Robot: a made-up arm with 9 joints. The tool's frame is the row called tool.
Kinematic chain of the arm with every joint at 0, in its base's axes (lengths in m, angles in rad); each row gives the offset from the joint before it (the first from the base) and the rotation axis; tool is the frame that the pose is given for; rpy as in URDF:
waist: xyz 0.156 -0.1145 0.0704 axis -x
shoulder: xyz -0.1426 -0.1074 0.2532 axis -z
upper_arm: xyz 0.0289 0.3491 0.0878 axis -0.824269 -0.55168 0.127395
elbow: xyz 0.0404 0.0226 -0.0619 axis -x
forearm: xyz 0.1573 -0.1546 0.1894 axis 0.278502 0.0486 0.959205
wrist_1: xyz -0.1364 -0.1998 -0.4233 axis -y
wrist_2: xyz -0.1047 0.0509 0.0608 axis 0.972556 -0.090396 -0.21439
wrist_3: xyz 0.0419 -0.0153 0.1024 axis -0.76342 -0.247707 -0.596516
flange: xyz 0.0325 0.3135 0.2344 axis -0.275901 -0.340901 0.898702
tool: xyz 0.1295 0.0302 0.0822 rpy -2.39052 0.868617 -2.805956
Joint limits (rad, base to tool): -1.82..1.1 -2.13..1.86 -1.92..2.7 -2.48..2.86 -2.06..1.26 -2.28..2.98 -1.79..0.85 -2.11..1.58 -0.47..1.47
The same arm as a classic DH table. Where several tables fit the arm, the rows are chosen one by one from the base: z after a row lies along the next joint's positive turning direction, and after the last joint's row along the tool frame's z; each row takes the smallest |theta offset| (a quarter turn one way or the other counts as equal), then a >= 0, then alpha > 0; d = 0 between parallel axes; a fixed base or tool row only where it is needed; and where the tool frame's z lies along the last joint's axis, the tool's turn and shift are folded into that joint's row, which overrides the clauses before.
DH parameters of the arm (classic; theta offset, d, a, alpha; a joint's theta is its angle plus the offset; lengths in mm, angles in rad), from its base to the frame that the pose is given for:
base (fixed): -1.5708 70.4 114.5 1.5708
waist: 0 -13.4 107.4 1.5708
shoulder: -0.5898 -369 -274 -1.6985
upper_arm: -1.3827 -283.5 55.2 0.6019
elbow: 1.3945 -92.8 164 -1.853
forearm: -1.5567 -256.3 13 -1.6194
wrist_1: -1.5052 137.7 36.8 1.4803
wrist_2: 1.186 -166.2 53.5 -2.2046
wrist_3: -0.7487 -352.1 -306.9 -1.8142
flange: -1.2212 102 -139.1 -2.0654
tool (fixed): 0.5305 74.7 0 0
Joint limits (rad, base to tool): -1.82..1.1 -2.13..1.86 -1.92..2.7 -2.48..2.86 -2.06..1.26 -2.28..2.98 -1.79..0.85 -2.11..1.58 -0.47..1.47

